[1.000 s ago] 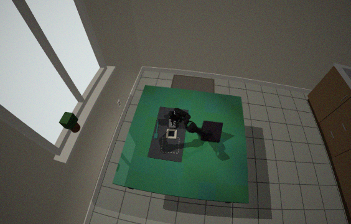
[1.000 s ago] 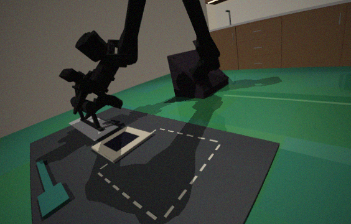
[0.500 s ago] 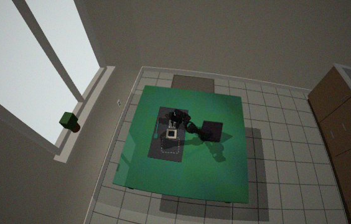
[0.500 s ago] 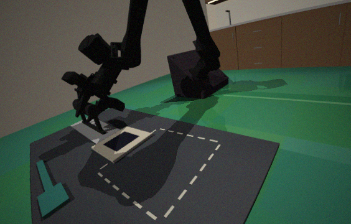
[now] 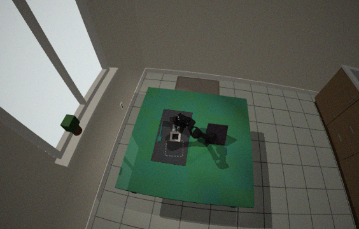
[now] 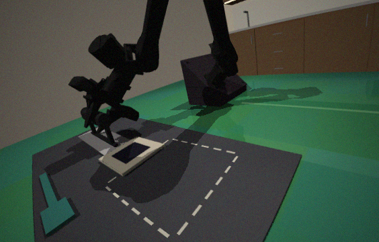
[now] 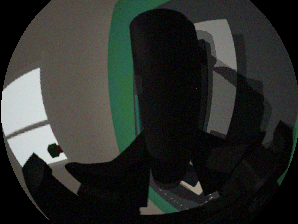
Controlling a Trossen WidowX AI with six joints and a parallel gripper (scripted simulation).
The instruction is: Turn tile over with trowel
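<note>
My gripper tip is now 120 mm to the right of the tile, 50 mm above it and 40 mm past it. The rest, counted from my gripper tip: dark mat (90 mm to the left, 80 mm below, 10 mm behind); then teal piece (120 mm to the left, 120 mm ahead, 50 mm below); then trowel (30 mm behind, 10 mm below).
</note>
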